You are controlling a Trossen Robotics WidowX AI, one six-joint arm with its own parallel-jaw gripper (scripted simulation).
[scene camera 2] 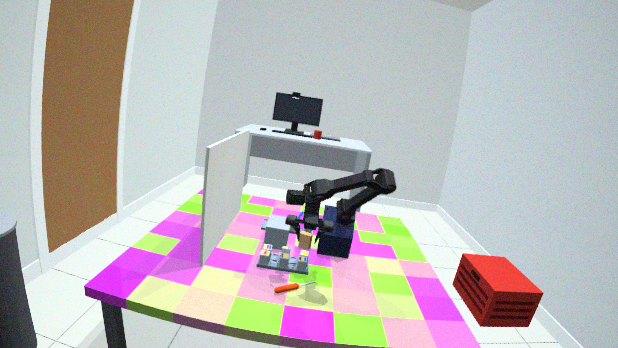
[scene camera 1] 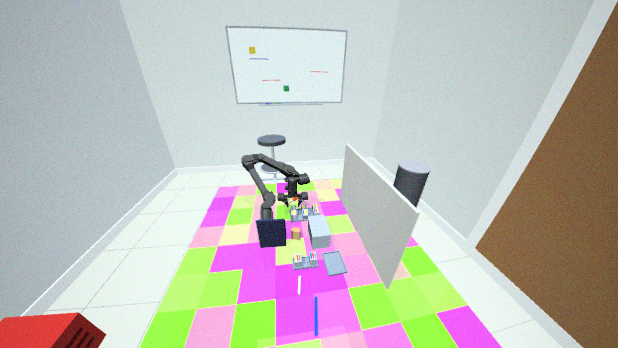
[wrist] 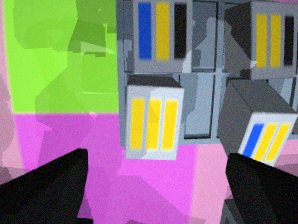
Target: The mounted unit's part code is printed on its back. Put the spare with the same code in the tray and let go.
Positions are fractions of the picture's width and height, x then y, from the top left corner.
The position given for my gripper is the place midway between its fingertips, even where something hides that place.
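Scene camera 1 shows a tall white panel (scene camera 1: 0.62,0.63). In scene camera 2 the panel (scene camera 2: 0.36,0.46) is visible, as is my gripper (scene camera 2: 0.50,0.70), open and holding nothing. The wrist view also shows the gripper (wrist: 0.54,0.72).
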